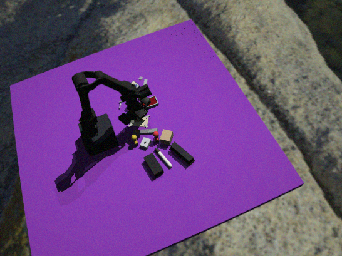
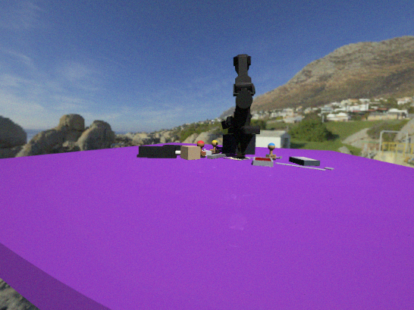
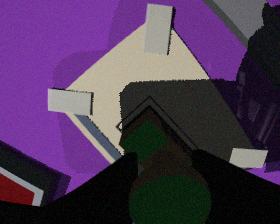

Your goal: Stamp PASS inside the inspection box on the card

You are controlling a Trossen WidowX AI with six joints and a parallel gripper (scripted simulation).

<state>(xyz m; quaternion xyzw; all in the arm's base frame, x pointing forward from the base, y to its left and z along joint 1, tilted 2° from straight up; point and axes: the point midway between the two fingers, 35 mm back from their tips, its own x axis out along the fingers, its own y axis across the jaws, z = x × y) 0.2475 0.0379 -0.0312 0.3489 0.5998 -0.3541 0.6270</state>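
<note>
Right now my gripper tip is right at the green-knobbed stamp. Round my gripper tip: blue-knobbed stamp 1 cm behind, 11 cm to the left; ink pad 9 cm ahead, 9 cm to the left, 2 cm below; cream card 3 cm below.
</note>
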